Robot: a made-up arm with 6 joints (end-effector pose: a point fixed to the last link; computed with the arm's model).
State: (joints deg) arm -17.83 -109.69 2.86 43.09 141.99 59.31
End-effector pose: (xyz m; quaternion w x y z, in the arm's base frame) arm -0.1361 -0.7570 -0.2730 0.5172 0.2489 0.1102 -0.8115
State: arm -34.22 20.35 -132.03 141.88 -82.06 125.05
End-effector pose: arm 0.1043 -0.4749 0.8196 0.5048 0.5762 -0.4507 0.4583
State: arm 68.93 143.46 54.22 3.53 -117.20 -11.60
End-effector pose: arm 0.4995 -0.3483 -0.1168 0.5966 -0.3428 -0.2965 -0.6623
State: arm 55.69 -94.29 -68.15 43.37 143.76 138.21
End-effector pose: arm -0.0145 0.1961 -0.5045 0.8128 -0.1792 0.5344 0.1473
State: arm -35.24 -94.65 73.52 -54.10 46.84 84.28
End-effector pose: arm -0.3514 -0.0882 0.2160 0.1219 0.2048 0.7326 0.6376
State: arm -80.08 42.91 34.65 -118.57 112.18 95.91
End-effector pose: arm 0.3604 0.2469 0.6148 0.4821 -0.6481 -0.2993 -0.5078
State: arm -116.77 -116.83 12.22 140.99 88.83 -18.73
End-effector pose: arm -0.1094 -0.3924 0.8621 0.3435 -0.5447 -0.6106 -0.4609
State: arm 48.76 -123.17 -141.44 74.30 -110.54 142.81
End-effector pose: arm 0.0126 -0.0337 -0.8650 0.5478 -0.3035 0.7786 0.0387
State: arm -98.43 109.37 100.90 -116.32 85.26 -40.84
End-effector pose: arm 0.4447 -0.1726 0.0780 0.9502 -0.2411 0.1473 -0.1313
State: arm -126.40 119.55 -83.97 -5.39 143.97 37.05
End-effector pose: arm 0.1181 0.1701 0.0863 0.5558 -0.3630 0.0528 0.7460
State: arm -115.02 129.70 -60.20 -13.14 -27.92 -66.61
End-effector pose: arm 0.5346 -0.5181 0.2024 0.6436 0.0754 -0.3612 -0.6706
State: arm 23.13 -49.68 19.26 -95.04 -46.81 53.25
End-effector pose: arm -0.0757 0.1557 0.1452 0.1062 -0.5618 -0.7395 -0.3554
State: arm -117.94 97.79 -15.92 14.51 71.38 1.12
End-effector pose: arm -0.0249 -0.0372 0.4766 0.1412 0.5406 -0.0438 0.8282
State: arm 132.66 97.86 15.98 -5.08 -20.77 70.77
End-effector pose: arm -0.0101 0.0334 0.2301 0.5367 0.3732 -0.3717 0.6592
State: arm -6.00 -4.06 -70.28 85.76 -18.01 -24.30
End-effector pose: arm -0.4114 0.0942 0.6507 0.4630 0.5672 0.5785 0.3595
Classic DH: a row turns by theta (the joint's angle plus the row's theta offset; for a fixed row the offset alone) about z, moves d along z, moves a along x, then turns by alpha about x. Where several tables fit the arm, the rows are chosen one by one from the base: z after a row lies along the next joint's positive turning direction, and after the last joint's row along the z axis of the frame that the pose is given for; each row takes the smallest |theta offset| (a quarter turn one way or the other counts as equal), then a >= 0, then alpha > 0; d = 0 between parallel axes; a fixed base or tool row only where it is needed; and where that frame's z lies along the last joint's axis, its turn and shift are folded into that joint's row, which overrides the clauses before.
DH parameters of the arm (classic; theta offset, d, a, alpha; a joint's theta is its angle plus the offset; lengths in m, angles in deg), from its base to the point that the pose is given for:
base (fixed): 90 0.0913 0 90
joint 1: -90 -0.0155 0.1168 -90
joint 2: 0 -0.3003 -0.3218 -90
joint 3: 0 0.1578 0.0228 90
joint 4: 90 0.096 0.0577 90
joint 5: 90 0.1779 0.2855 90
joint 6: 0 -0.3136 0.0037 90
tool (fixed): -90 -0.0262 0 0

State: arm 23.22 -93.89 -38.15 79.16 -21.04 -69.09
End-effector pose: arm -0.4828 0.3691 -0.2557 0.5990 0.6198 0.0786 0.5008
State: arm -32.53 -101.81 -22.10 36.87 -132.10 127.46
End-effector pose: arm -0.3699 -0.6199 -0.4994 0.4173 0.2485 0.7976 -0.3577
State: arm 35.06 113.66 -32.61 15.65 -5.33 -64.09
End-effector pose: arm 0.2872 0.3188 -0.0021 0.1018 0.4654 0.7823 -0.4014
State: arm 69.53 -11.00 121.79 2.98 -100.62 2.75
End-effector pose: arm -0.5966 -0.1416 -0.5608 0.6463 -0.2687 0.3412 0.6275
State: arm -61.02 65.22 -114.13 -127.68 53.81 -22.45
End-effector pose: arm 0.0533 -0.1808 0.7522 0.0495 0.0288 -0.8545 -0.5162
